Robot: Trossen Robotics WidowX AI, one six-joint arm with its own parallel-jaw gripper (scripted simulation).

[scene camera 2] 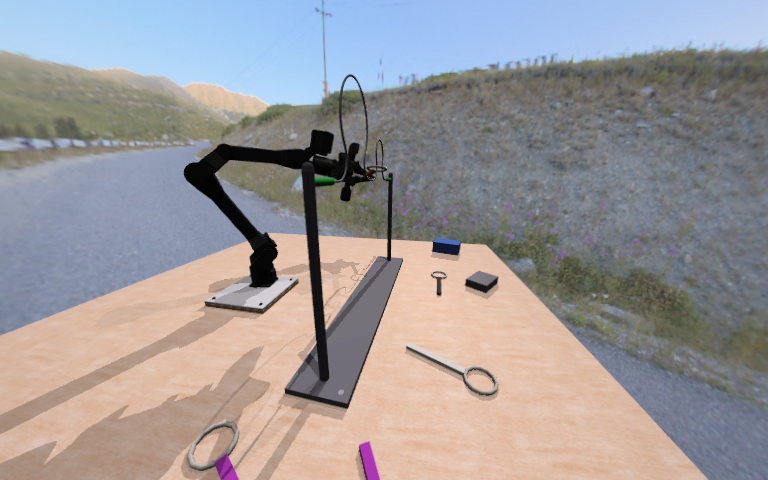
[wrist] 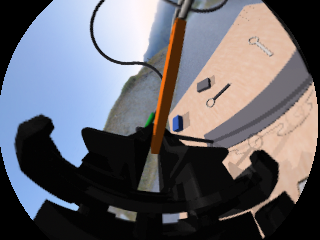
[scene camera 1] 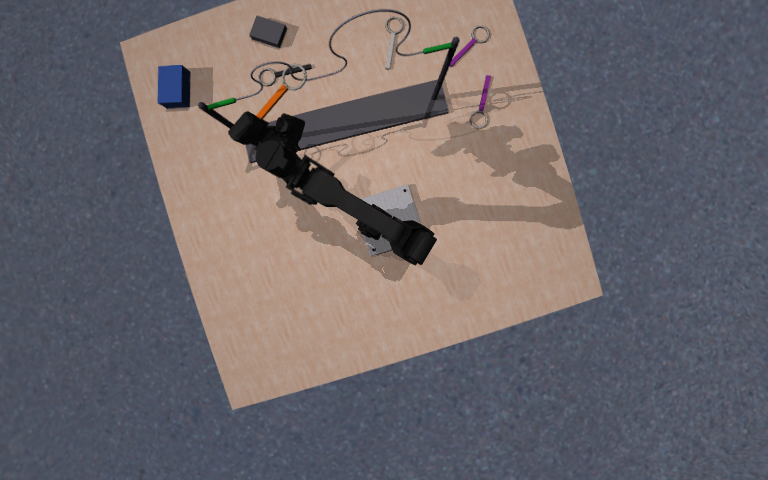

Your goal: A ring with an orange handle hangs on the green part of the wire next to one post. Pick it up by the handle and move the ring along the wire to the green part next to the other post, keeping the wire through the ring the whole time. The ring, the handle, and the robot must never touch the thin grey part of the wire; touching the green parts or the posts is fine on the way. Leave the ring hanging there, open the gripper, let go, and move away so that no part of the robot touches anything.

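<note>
Visible: the gripper [scene camera 1: 246, 114] [scene camera 2: 374, 178] [wrist: 156, 126]; a white-handled ring [scene camera 2: 445, 363]; a blue box [scene camera 1: 174, 81].
</note>
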